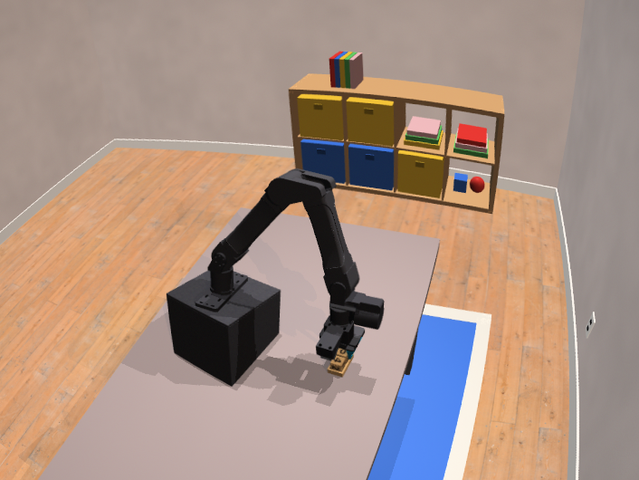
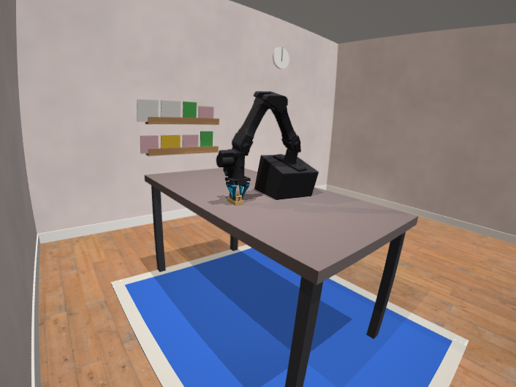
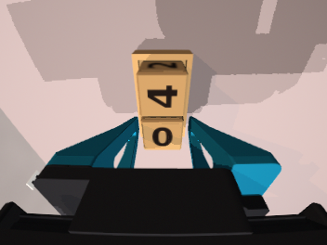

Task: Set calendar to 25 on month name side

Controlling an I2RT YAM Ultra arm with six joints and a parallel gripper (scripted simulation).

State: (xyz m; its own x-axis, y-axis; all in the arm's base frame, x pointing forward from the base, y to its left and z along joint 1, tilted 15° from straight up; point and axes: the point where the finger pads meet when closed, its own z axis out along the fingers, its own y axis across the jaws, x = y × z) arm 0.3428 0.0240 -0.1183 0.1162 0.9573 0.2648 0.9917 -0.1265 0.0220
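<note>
Right now the wooden digit cube is 10 mm below my hand. Round my hand: tray 20 mm to the right, 20 mm below.
</note>
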